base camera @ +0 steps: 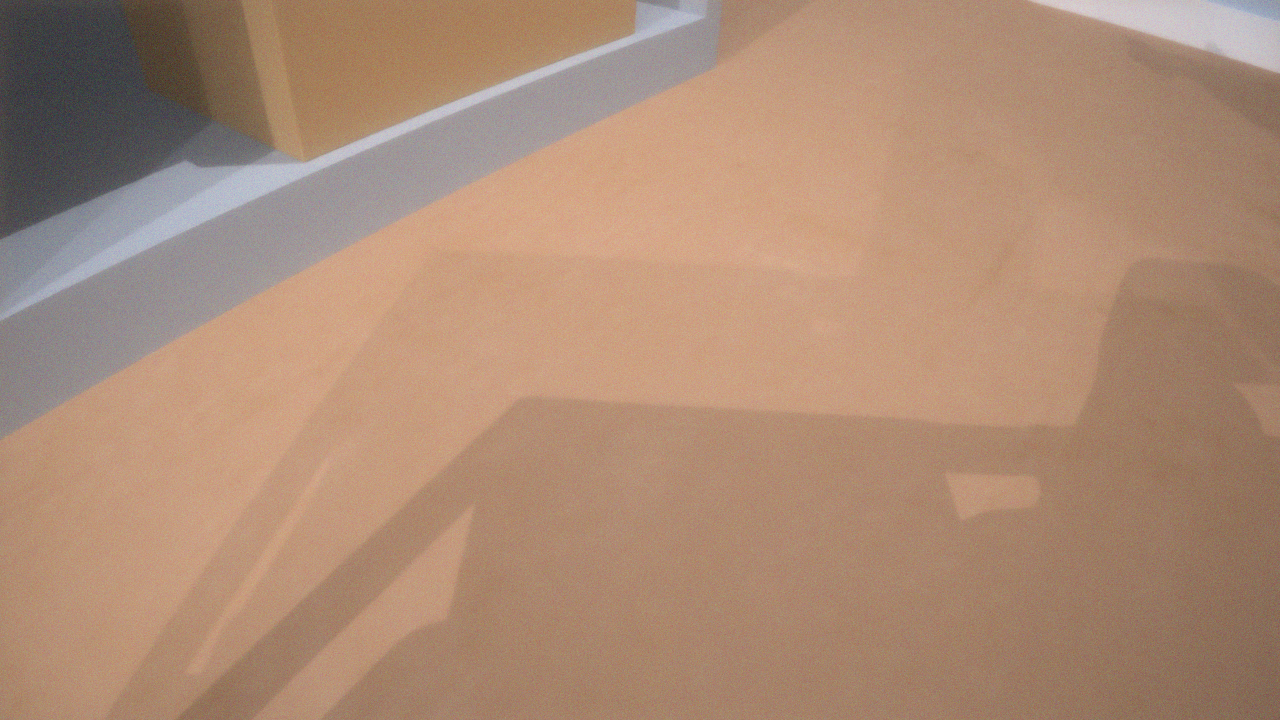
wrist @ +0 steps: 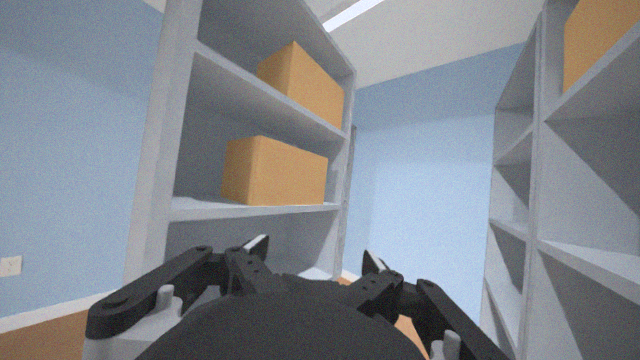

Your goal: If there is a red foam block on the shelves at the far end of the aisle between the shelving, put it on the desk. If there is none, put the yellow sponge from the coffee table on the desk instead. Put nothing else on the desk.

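Frame: origin at the arm's base, x left, y back, z up, level; millimetres.
Seen in the pictures: gripper, between the fingertips: (wrist: 314,253).
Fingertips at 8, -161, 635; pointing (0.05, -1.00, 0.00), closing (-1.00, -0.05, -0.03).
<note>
A point is followed by its place in that frame, as x, y, z.
My gripper (wrist: 314,253) {8, -161, 635} is open, with its two fingertips wide apart and no object between them. It points along the aisle between a left shelf unit (wrist: 155,125) {530, -446, 819} and right shelving (wrist: 534,200) {-777, -700, 731} in the wrist view. No red foam block, yellow sponge, desk or coffee table shows in either view. The parts of the shelves behind the gripper and the inner parts of the right shelving are partly hidden.
Two orange-brown boxes (wrist: 287,175) {204, -744, 728} (wrist: 312,90) {150, -824, 1170} sit on the left unit's shelves. Another box (wrist: 600,40) {-615, -430, 1124} sits high at right. A blue wall (wrist: 425,200) {-916, -1724, 672} stands beyond. In the base view, a box (base camera: 447,62) {183, -775, -282} sits on a low grey shelf (base camera: 358,197) {237, -658, -358} at upper left, beside brown floor (base camera: 716,340) {-59, -544, -397}.
</note>
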